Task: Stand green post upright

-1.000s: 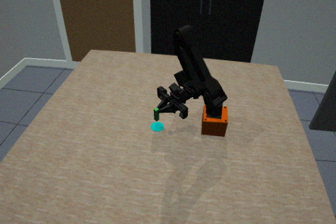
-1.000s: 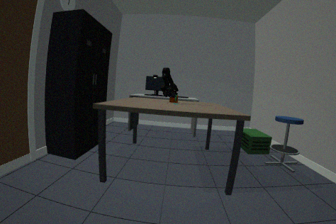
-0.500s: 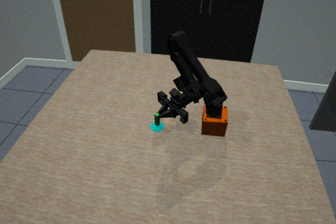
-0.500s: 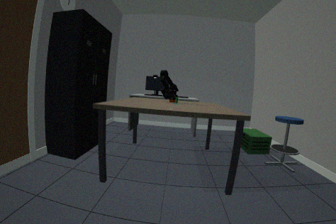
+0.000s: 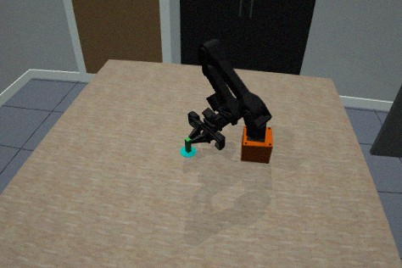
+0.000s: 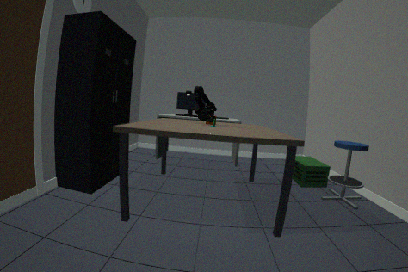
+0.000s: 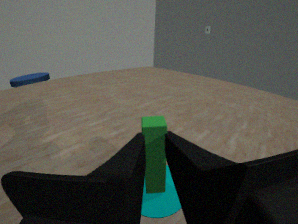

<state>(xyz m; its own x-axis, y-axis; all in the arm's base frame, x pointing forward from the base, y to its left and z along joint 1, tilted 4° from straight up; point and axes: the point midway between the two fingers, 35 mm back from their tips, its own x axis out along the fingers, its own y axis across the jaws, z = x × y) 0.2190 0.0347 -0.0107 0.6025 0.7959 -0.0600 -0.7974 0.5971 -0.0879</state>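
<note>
Right now the green post is 20 mm below my gripper tip. The rest, counted from my gripper tip: cyan circle (60 mm below).
</note>
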